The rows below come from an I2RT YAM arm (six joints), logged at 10 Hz.
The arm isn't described. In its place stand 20 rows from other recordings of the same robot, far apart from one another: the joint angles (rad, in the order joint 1, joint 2, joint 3, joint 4, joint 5, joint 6), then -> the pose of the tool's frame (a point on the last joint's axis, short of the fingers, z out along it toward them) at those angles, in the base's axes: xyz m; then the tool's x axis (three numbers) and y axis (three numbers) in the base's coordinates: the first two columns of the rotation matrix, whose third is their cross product.
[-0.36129 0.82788 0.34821 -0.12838 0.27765 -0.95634] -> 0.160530 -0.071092 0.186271 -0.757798 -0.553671 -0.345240 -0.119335 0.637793 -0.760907
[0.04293 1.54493 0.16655 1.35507 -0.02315 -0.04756] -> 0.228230 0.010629 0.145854 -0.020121 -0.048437 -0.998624 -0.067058 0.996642 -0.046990
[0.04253 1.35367 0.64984 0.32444 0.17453 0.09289] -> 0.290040 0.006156 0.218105 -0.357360 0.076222 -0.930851 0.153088 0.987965 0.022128
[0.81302 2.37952 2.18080 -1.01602 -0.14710 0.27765] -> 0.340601 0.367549 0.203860 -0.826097 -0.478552 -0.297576 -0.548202 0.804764 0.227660
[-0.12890 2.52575 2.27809 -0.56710 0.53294 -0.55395] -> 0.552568 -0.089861 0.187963 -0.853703 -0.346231 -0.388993 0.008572 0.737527 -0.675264
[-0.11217 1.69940 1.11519 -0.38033 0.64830 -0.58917] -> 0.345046 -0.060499 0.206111 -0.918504 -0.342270 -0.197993 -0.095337 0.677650 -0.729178
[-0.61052 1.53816 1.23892 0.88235 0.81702 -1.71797] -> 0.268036 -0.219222 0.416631 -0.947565 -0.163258 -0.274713 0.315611 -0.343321 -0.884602
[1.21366 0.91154 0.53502 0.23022 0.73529 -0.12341] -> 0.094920 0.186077 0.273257 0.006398 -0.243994 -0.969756 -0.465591 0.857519 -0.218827
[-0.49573 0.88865 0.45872 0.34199 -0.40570 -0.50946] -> 0.189264 -0.086375 0.261474 -0.111947 -0.448905 -0.886539 0.041985 0.889214 -0.455561
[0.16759 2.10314 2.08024 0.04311 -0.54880 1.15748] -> 0.494485 0.102491 0.397452 -0.593272 0.692045 -0.411221 -0.281955 0.299836 0.911373
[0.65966 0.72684 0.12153 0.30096 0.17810 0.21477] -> 0.132157 0.094515 0.166188 -0.331443 0.008387 -0.943438 -0.408339 0.900177 0.151458
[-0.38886 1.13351 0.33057 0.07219 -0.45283 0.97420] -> 0.191422 -0.061598 0.147328 -0.314357 0.932693 -0.176816 0.533070 0.327554 0.780092
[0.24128 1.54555 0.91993 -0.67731 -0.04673 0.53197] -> 0.267672 0.067580 0.176928 -0.934160 0.291921 -0.205250 0.258927 0.950264 0.173073
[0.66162 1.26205 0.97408 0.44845 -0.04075 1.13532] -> 0.235723 0.185397 0.370474 -0.532176 0.733779 -0.422324 -0.386657 0.233121 0.892273
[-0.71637 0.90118 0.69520 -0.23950 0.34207 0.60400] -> 0.146974 -0.143799 0.282779 0.213511 0.523515 -0.824830 0.881626 0.260494 0.393546
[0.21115 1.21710 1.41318 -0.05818 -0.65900 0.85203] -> 0.248042 0.075461 0.481783 -0.482540 0.505109 -0.715556 -0.600758 0.403634 0.690050
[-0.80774 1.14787 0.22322 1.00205 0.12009 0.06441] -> 0.146260 -0.159117 0.203212 0.104827 -0.017159 -0.994342 0.794974 0.602184 0.073417
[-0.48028 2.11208 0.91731 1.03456 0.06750 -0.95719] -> 0.362431 -0.191522 0.116443 -0.506628 -0.655837 -0.559649 0.183773 0.552057 -0.813302
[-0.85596 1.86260 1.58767 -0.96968 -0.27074 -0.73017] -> 0.258073 -0.282803 0.254983 -0.910530 0.068548 -0.407721 0.086162 0.995968 -0.024972
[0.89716 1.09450 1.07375 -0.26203 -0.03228 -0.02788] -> 0.155296 0.196402 0.372446 -0.151683 -0.234696 -0.960161 -0.805027 0.592973 -0.017767
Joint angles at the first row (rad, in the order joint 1, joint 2, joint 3, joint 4, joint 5, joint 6):
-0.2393 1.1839 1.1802 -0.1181 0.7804 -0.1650
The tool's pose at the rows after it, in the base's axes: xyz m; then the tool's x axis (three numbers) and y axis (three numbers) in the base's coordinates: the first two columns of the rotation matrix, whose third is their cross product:
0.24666 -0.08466 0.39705 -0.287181 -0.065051 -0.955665 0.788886 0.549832 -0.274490
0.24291 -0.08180 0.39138 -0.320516 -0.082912 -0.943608 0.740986 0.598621 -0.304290
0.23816 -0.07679 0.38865 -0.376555 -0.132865 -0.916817 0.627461 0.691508 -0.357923
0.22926 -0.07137 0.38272 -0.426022 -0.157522 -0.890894 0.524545 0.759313 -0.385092
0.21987 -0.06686 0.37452 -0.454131 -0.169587 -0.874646 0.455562 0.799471 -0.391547
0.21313 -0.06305 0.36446 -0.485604 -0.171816 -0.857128 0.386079 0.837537 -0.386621
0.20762 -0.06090 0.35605 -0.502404 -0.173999 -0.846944 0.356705 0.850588 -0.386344
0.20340 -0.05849 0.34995 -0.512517 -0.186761 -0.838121 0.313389 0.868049 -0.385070
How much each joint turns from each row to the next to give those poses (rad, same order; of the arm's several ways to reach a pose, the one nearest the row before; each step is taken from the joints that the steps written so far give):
0.0018 -0.0233 -0.0358 -0.0119 -0.0305 -0.0147
0.0012 -0.0228 -0.0253 -0.0212 -0.0600 -0.0235
0.0000 -0.0273 -0.0070 -0.0608 -0.1304 -0.0561
0.0000 -0.0373 -0.0157 -0.0829 -0.1025 -0.0264
0.0002 -0.0406 -0.0335 -0.0497 -0.0659 -0.0119
-0.0001 -0.0286 -0.0304 -0.0514 -0.0646 -0.0033
-0.0001 -0.0256 -0.0343 -0.0166 -0.0238 -0.0042
0.0001 -0.0206 -0.0245 -0.0150 -0.0395 -0.0125

